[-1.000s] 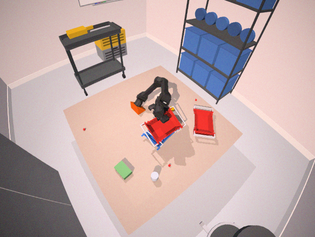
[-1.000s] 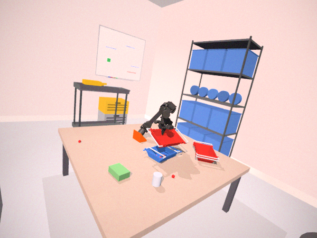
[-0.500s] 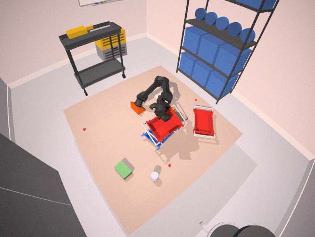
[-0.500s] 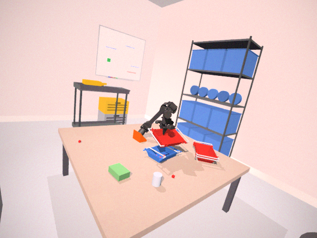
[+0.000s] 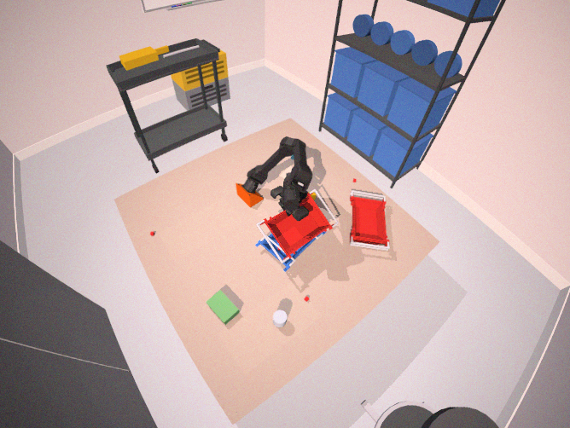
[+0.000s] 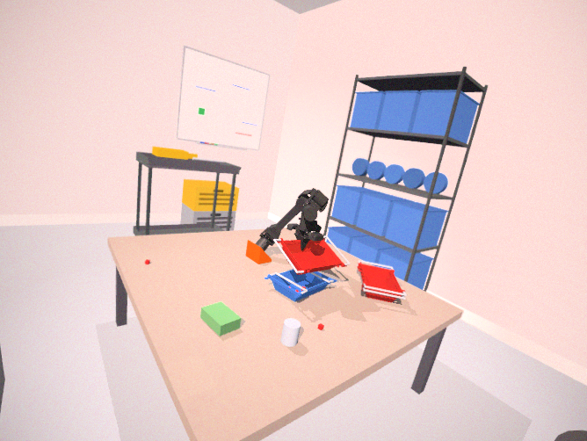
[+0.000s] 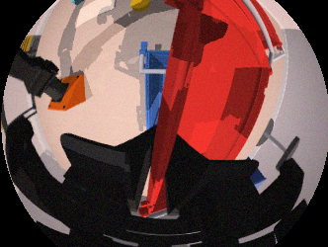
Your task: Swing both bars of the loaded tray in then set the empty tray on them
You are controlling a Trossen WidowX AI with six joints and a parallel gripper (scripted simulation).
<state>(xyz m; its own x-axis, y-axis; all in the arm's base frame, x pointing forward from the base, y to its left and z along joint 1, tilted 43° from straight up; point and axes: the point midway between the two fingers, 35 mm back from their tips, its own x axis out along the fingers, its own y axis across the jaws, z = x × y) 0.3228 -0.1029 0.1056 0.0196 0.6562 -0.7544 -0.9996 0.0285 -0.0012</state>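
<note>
Now: the red tray 70 mm ahead of my gripper tip and 10 mm above it. Round my gripper tip: cream pad 300 mm to the left, 270 mm behind, 170 mm below; yellow puck 270 mm to the left, 160 mm below, 100 mm behind; green block 450 mm to the right, 150 mm below, 110 mm ahead.
</note>
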